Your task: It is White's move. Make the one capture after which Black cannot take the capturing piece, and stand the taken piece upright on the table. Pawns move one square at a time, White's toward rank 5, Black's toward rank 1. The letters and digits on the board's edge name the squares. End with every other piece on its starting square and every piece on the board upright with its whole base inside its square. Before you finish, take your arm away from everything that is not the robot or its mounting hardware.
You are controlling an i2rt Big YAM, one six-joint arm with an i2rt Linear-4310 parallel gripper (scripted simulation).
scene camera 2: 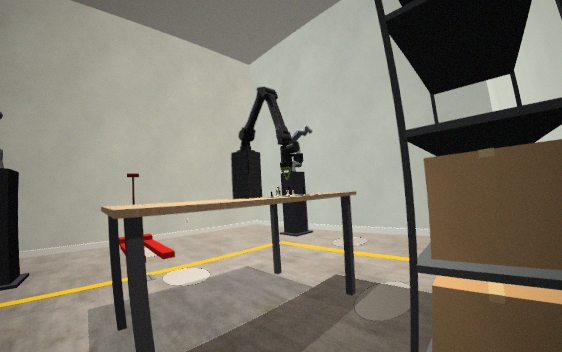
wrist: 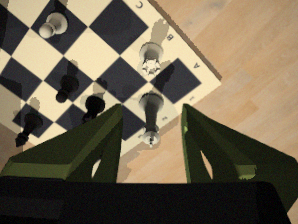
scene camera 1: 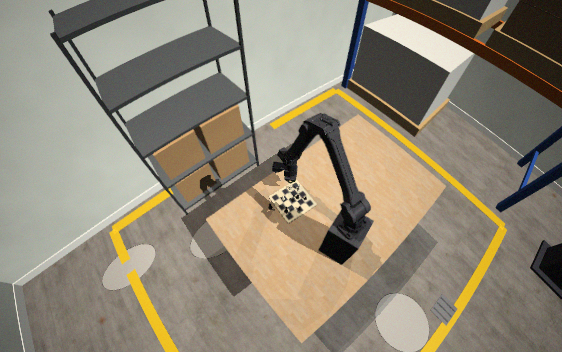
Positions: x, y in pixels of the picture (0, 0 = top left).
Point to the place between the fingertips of the gripper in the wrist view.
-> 151, 112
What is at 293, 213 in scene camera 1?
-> A chessboard.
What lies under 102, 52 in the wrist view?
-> A chessboard.
